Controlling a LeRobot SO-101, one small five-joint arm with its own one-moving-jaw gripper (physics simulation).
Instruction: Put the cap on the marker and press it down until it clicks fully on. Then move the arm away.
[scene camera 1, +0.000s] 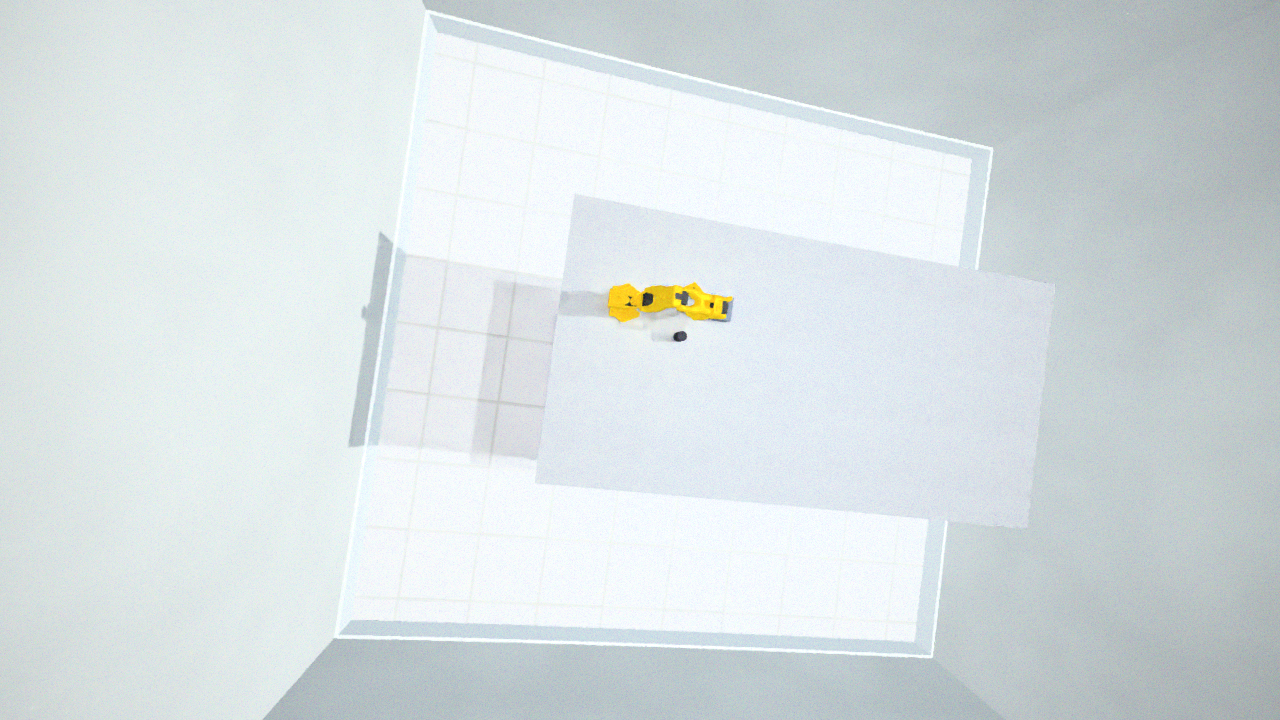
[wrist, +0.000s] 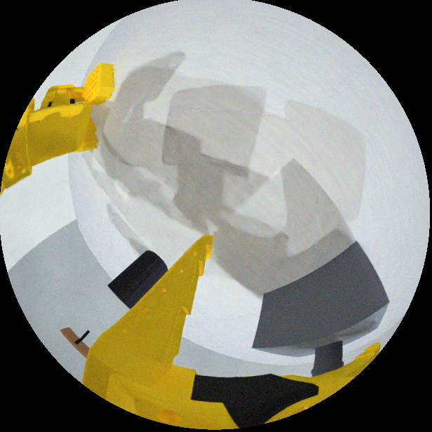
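A black cylinder stands upright on the table beside the arm, apart from the jaws; it looks like the cap. A grey block is partly hidden under the gripper in the scene view. A short dark peg sticks up from it in the wrist view and may be the marker; whether anything sits on it cannot be told. My gripper is wide open and empty, above the table by the block. Its notched jaw is left of the block in the wrist view, overlapping the cylinder's edge.
The yellow arm lies along the upper left part of the grey table. The table's left edge is close behind the arm's base. A tiled floor lies around the table. The arm's shadows fall across the tabletop in the wrist view.
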